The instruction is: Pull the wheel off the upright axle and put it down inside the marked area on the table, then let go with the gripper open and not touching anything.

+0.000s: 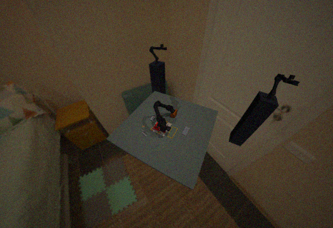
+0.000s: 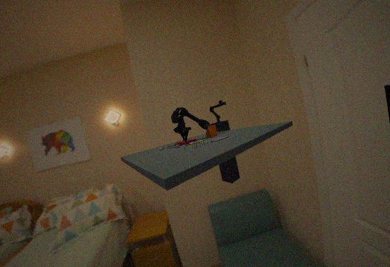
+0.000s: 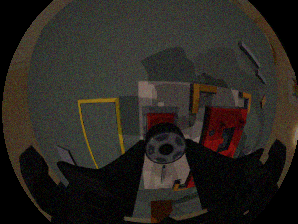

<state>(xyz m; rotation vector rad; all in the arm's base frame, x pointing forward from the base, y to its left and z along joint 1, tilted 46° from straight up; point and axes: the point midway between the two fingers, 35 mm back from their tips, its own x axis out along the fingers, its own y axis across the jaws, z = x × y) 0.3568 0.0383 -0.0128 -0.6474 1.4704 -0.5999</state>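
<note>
Now: the pale base plate 5 cm behind my gripper tip, 10 cm to the right of it and 5 cm below it. Round my gripper tip: small grey wheel right at my gripper tip.
</note>
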